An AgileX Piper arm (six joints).
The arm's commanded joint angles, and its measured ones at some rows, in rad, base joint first. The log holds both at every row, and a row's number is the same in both.
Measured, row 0:
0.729 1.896 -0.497 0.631 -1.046 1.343
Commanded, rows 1 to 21:
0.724 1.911 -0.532 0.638 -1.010 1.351
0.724 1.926 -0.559 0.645 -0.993 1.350
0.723 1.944 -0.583 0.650 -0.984 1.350
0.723 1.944 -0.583 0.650 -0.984 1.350
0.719 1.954 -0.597 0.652 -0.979 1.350
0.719 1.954 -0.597 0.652 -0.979 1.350
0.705 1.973 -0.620 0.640 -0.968 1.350
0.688 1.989 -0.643 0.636 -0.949 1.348
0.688 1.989 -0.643 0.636 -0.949 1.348
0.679 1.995 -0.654 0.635 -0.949 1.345
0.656 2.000 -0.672 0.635 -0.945 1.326
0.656 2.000 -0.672 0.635 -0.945 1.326
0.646 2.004 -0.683 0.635 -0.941 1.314
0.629 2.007 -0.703 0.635 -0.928 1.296
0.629 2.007 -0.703 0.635 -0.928 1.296
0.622 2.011 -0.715 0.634 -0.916 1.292
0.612 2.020 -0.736 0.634 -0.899 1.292
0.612 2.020 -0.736 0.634 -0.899 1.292
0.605 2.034 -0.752 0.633 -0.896 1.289
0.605 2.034 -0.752 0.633 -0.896 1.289
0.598 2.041 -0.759 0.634 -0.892 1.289
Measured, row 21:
0.612 2.026 -0.736 0.646 -0.914 1.307
